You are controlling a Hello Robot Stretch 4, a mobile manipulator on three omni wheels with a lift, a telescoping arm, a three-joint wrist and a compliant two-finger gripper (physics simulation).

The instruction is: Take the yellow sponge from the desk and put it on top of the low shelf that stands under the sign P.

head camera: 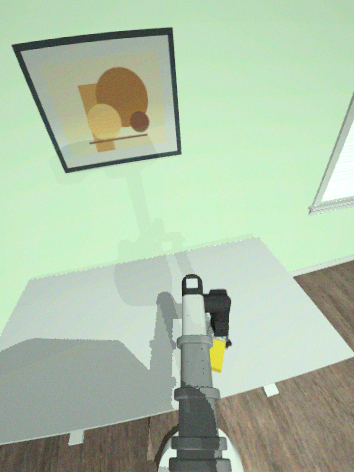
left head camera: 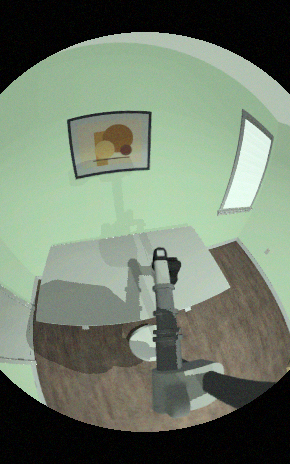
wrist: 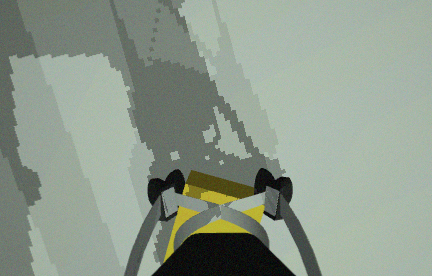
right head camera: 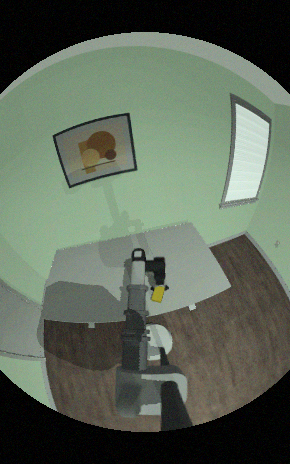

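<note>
The yellow sponge lies on the pale grey desk, partly hidden by the arm in the head view. My gripper is shut on the sponge, with one dark fingertip against each long side near its far end. Whether the sponge is lifted off the desk cannot be told. In the left head view the arm hides the sponge. The low shelf and the sign P do not show in these views.
A framed picture hangs on the green wall behind the desk. A window is at the right. A pale flat surface stands at the far left. Wooden floor lies in front of the desk.
</note>
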